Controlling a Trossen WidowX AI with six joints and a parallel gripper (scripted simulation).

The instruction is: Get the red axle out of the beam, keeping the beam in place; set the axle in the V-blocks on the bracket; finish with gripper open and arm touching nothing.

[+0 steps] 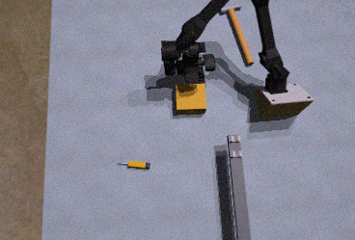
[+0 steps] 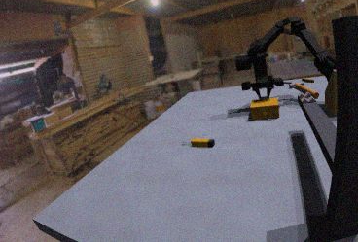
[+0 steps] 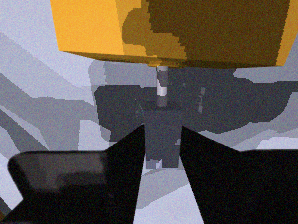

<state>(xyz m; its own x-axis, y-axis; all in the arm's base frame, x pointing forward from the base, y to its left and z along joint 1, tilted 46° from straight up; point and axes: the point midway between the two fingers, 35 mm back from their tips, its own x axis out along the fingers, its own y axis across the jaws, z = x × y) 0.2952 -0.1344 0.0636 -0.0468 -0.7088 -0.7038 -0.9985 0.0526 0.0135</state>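
My gripper tip is now 10 mm short of the orange block, 110 mm to the right of it and 10 mm below it. Round my gripper tip: yellow tool: 240 mm ahead, 320 mm to the left, 10 mm below; then grey block: 20 mm to the left, 10 mm above.
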